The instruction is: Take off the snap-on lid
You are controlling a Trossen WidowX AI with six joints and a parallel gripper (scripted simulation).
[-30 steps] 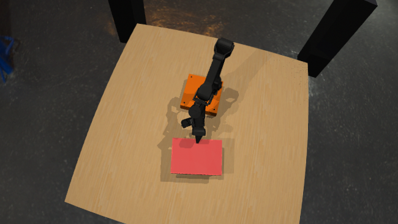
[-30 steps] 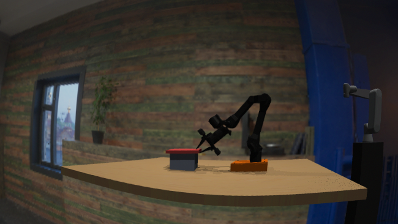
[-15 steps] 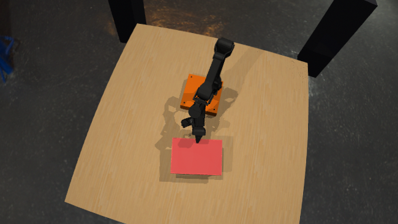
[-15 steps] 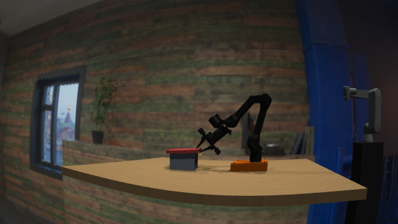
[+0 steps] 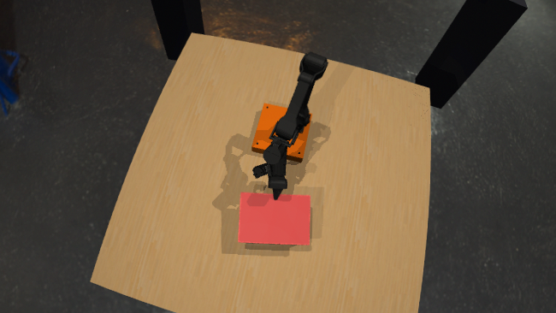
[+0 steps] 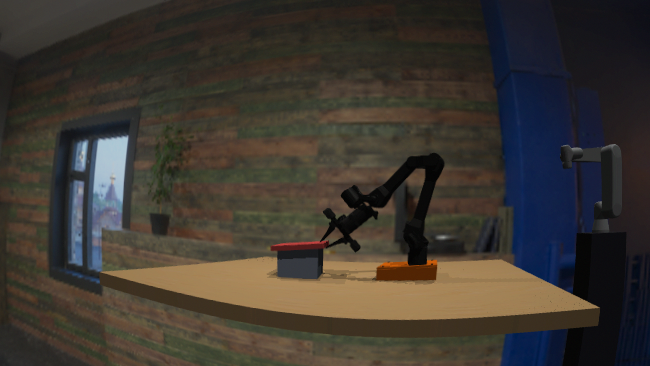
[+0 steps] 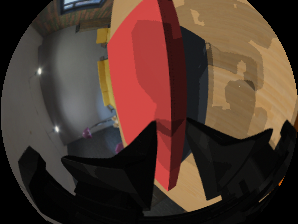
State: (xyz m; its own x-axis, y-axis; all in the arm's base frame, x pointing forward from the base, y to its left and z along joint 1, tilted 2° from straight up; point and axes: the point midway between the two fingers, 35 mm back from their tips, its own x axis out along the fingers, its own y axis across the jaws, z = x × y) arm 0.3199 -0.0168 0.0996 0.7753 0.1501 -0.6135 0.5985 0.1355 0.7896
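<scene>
The red lid is 80 mm ahead of my gripper tip and 20 mm to the left of it. The rest, counted from my gripper tip: storage box: 70 mm ahead, 20 mm to the left, 60 mm below.
</scene>
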